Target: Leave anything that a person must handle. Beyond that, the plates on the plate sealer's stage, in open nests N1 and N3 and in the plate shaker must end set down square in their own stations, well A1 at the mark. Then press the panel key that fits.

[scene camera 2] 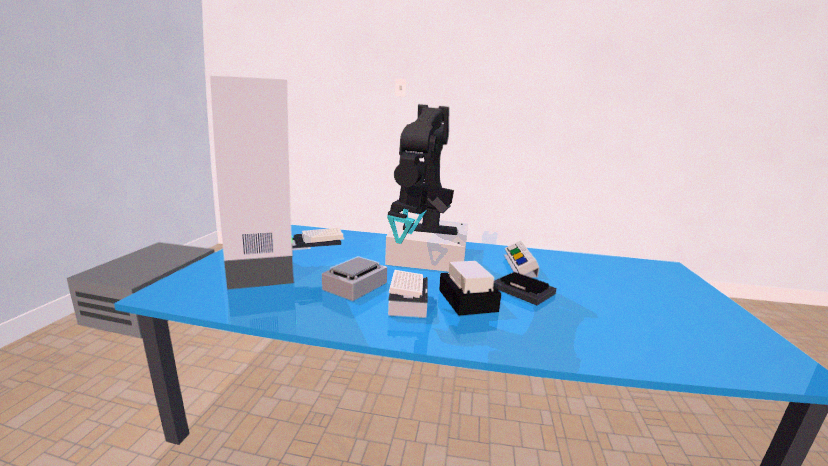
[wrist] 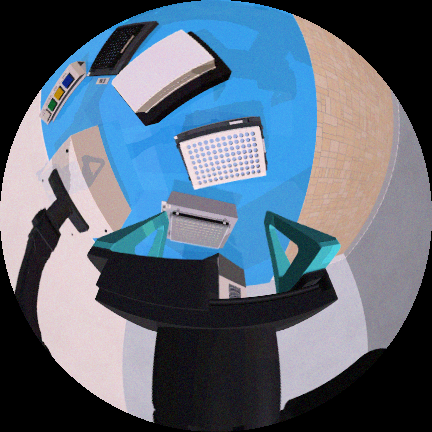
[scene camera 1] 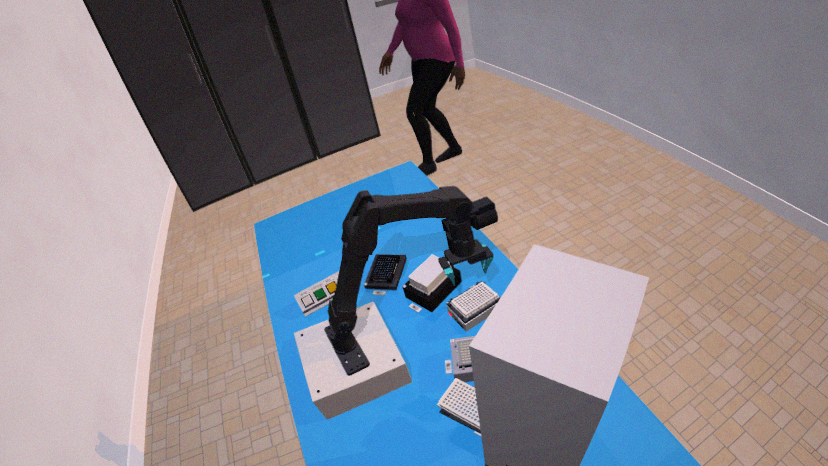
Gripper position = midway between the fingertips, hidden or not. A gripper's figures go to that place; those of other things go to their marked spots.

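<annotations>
My gripper (wrist: 215, 216), 0.13 m from the lens. Tall grey cabinet (wrist: 231, 282), 0.53 m from the lens. Button box (wrist: 50, 113), 0.58 m from the lens.
</annotations>
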